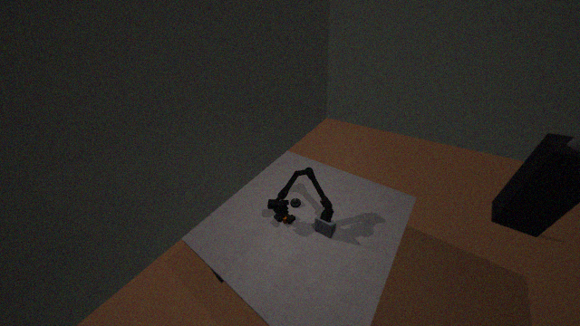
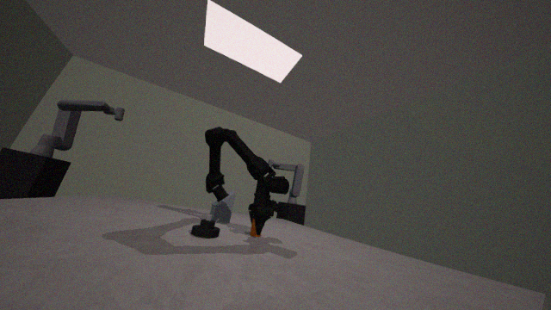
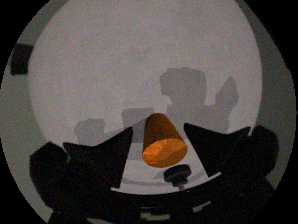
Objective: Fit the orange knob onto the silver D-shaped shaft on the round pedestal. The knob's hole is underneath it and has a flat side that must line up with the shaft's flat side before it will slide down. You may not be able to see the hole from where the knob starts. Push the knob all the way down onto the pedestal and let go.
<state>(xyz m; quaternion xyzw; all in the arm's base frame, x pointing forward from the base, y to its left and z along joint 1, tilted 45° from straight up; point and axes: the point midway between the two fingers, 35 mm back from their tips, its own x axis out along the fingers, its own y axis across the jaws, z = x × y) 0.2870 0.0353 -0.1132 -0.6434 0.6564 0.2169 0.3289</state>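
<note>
Now: gripper tip 180 mm to the left of the round pedestal, 30 mm short of it and 20 mm below it. From my gripper tip the other things lie so: orange knob: 30 mm above.
</note>
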